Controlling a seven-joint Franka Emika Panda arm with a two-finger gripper.
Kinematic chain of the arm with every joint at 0, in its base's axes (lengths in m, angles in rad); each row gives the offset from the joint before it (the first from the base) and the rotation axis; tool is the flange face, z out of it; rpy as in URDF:
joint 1: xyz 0 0 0.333 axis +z
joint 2: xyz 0 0 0 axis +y
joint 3: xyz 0 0 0.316 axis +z
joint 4: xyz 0.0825 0 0 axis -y
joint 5: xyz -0.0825 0 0.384 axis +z
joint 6: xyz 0 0 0 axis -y
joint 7: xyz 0.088 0 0 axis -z
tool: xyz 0 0 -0.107 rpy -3.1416 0 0
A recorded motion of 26 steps. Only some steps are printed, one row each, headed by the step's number.
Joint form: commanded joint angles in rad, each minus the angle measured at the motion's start. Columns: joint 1, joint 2, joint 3, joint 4, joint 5, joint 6, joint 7.
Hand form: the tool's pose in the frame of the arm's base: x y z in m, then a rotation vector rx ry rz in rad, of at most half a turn. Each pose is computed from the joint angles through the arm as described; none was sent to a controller.
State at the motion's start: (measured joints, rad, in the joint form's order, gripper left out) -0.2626 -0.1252 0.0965 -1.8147 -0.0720 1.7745 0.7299
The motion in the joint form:
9: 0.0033 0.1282 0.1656 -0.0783 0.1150 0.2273 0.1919
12: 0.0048 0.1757 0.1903 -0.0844 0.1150 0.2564 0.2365
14: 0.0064 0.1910 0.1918 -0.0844 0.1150 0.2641 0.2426
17: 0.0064 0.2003 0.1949 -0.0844 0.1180 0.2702 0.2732
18: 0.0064 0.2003 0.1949 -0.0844 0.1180 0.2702 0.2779
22: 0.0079 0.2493 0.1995 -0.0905 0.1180 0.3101 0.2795
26: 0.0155 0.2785 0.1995 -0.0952 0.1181 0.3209 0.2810
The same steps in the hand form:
9: 0.5725 0.0041 0.5072 -2.7278 1.3770 -0.1171
12: 0.5815 0.0170 0.4808 -2.7118 1.4046 -0.0727
14: 0.5843 0.0182 0.4730 -2.7089 1.4096 -0.0596
17: 0.5861 0.0198 0.4684 -2.6846 1.4474 -0.0495
18: 0.5861 0.0198 0.4684 -2.6811 1.4537 -0.0491
22: 0.5947 0.0217 0.4416 -2.6774 1.4501 -0.0209
26: 0.5975 0.0255 0.4237 -2.6841 1.4463 0.0149

